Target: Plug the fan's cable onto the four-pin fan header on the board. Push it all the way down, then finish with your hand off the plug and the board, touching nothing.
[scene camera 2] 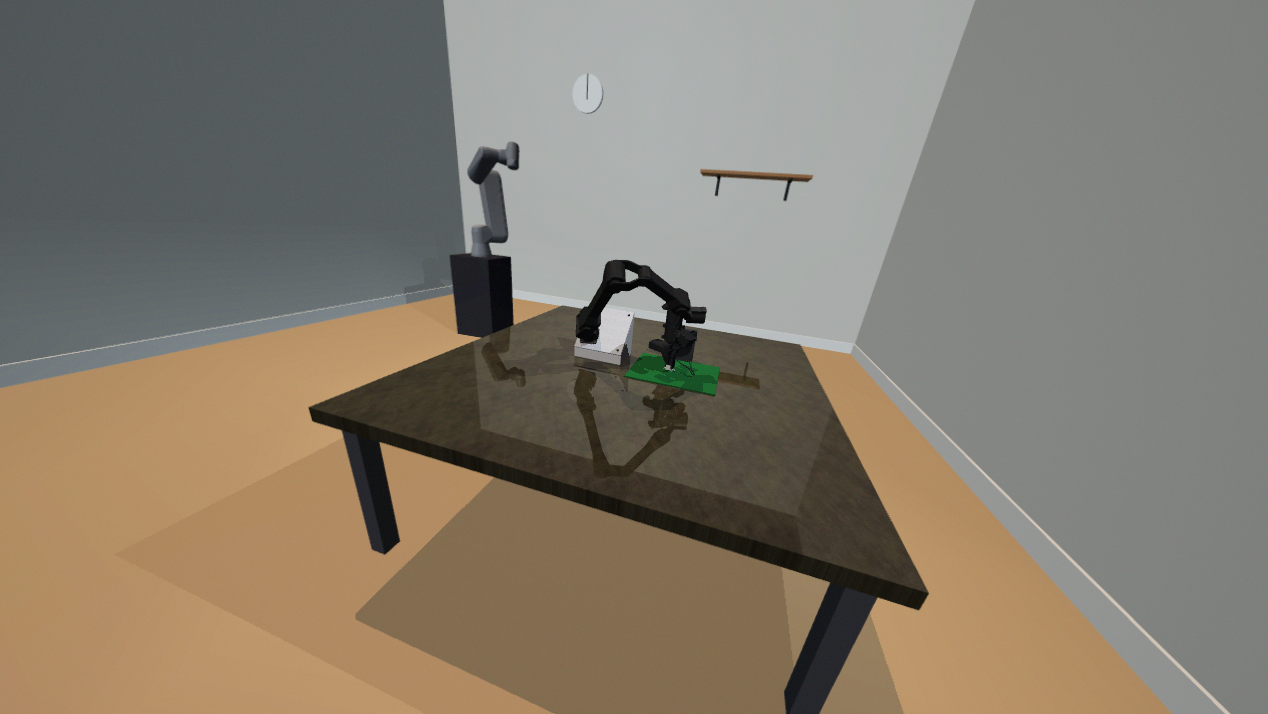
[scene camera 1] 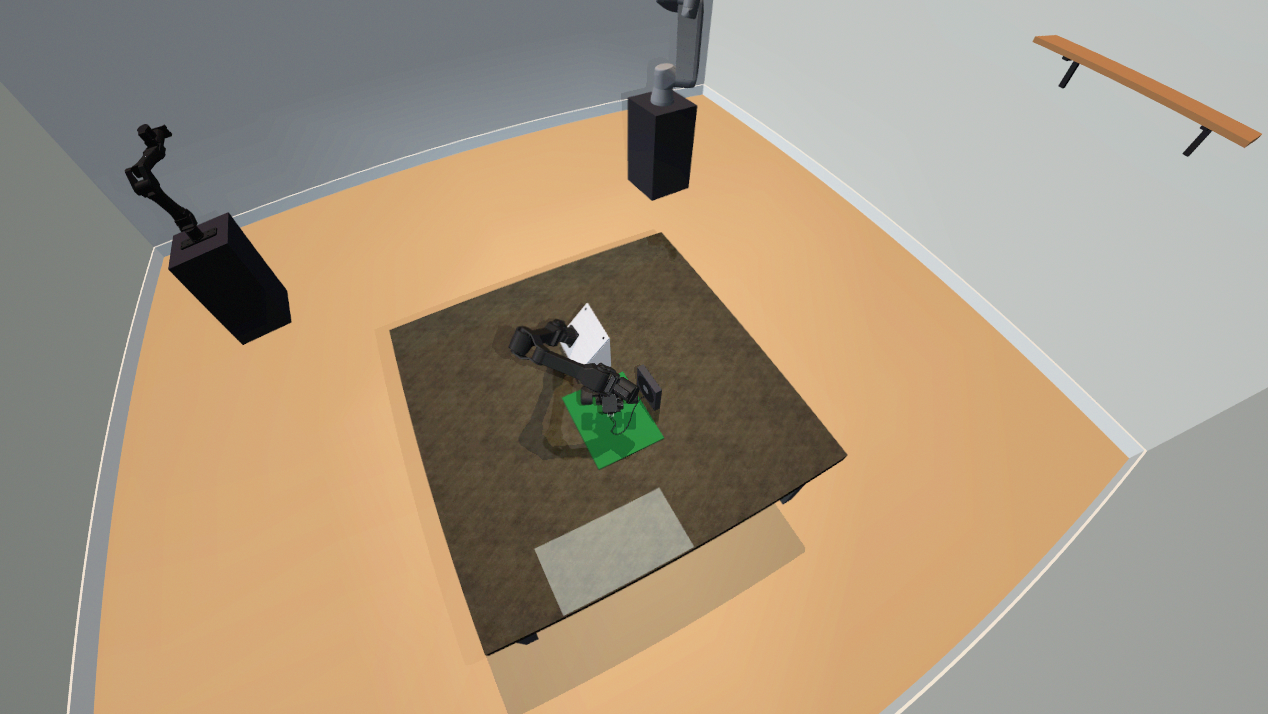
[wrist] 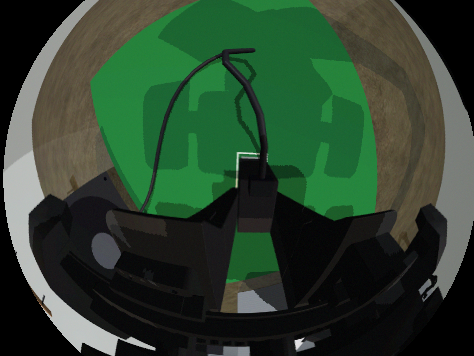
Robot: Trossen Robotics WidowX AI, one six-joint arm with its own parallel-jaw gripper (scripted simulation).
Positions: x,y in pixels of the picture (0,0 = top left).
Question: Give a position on a fan plug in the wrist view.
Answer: At 258,196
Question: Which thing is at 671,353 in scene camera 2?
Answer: My gripper.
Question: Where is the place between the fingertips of my gripper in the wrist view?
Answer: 251,194
